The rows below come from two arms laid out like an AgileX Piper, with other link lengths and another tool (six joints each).
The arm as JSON. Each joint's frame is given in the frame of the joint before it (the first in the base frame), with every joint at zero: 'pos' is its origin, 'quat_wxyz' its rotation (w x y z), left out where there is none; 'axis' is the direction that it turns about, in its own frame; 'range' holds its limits. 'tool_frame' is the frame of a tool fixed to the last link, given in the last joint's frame.
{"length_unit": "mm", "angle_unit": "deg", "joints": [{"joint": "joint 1", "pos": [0.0, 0.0, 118.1], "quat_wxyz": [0.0, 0.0, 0.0, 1.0], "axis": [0.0, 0.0, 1.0], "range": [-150.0, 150.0]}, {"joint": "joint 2", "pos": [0.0, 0.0, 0.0], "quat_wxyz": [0.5, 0.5, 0.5, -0.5], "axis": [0.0, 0.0, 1.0], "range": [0.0, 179.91]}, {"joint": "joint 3", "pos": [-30.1, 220.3, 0.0], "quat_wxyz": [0.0, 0.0, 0.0, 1.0], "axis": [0.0, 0.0, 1.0], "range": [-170.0, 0.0]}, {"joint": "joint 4", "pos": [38.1, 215.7, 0.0], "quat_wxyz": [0.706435, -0.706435, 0.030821, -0.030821], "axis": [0.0, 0.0, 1.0], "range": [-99.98, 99.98]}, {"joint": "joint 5", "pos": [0.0, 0.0, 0.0], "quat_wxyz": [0.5, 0.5, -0.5, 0.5], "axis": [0.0, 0.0, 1.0], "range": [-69.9, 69.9]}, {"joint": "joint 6", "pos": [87.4, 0.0, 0.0], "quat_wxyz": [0.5, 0.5, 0.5, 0.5], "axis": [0.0, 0.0, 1.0], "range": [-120.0, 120.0]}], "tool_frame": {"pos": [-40.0, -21.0, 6.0], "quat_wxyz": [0.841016, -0.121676, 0.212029, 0.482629]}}
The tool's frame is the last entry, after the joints.
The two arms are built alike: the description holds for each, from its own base.
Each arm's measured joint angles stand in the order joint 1, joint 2, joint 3, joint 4, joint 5, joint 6.
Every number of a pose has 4 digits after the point.
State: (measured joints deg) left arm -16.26 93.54 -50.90 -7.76 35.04 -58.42; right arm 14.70 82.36 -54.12 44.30 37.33 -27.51
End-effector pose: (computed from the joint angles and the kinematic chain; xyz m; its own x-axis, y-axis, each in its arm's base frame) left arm 0.2852 -0.0624 0.1381 -0.9529 0.2351 0.1917 0.2193 0.9705 -0.1004; right arm 0.2828 0.0890 0.2181 -0.8341 0.3485 0.4275 0.5498 0.4646 0.6942
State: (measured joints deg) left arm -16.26 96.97 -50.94 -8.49 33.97 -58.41; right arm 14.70 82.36 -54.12 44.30 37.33 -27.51
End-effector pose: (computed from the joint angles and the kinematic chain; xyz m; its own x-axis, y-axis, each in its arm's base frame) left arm 0.2872 -0.0631 0.1218 -0.9464 0.2249 0.2318 0.2054 0.9730 -0.1057; right arm 0.2828 0.0890 0.2181 -0.8341 0.3485 0.4275 0.5498 0.4646 0.6942
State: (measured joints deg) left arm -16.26 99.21 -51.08 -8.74 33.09 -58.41; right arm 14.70 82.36 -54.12 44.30 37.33 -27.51
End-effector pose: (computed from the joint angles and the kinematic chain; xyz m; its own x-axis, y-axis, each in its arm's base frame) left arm 0.2888 -0.0634 0.1117 -0.9423 0.2195 0.2527 0.1986 0.9744 -0.1057; right arm 0.2828 0.0890 0.2181 -0.8341 0.3485 0.4275 0.5498 0.4646 0.6942
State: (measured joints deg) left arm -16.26 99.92 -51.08 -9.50 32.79 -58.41; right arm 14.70 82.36 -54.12 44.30 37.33 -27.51
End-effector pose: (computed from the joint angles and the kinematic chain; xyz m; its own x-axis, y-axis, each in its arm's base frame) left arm 0.2889 -0.0636 0.1081 -0.9420 0.2120 0.2602 0.1881 0.9755 -0.1140; right arm 0.2828 0.0890 0.2181 -0.8341 0.3485 0.4275 0.5498 0.4646 0.6942
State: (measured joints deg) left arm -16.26 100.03 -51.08 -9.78 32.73 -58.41; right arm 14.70 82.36 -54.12 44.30 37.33 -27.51
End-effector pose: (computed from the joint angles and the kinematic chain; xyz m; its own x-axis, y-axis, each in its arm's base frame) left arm 0.2889 -0.0637 0.1076 -0.9423 0.2095 0.2612 0.1845 0.9758 -0.1173; right arm 0.2828 0.0890 0.2181 -0.8341 0.3485 0.4275 0.5498 0.4646 0.6942
